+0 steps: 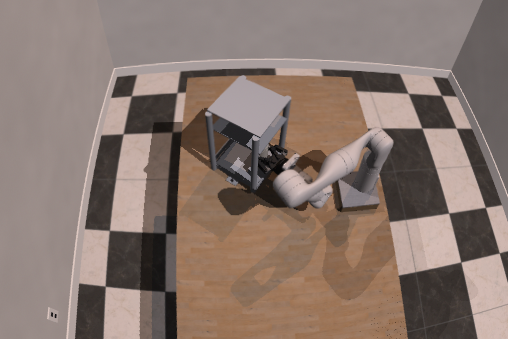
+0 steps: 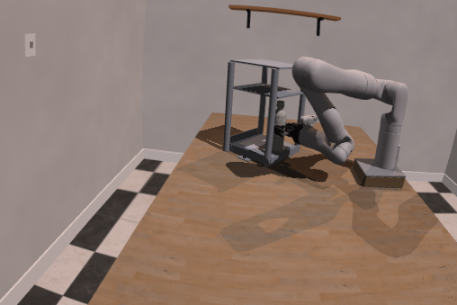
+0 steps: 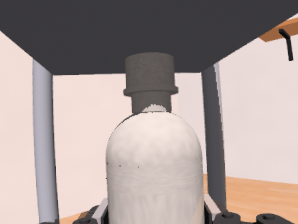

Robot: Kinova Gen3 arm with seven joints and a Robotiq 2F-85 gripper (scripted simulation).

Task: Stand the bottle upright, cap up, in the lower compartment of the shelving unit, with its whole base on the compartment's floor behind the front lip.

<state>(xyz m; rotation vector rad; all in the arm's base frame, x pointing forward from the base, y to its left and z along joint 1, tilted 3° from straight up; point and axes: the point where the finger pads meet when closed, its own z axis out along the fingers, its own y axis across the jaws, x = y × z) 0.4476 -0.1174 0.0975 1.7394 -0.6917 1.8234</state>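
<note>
Right now the white bottle is 30 mm above my hand. Round my hand: shelving unit 60 mm above, 50 mm ahead, 30 mm to the right.
</note>
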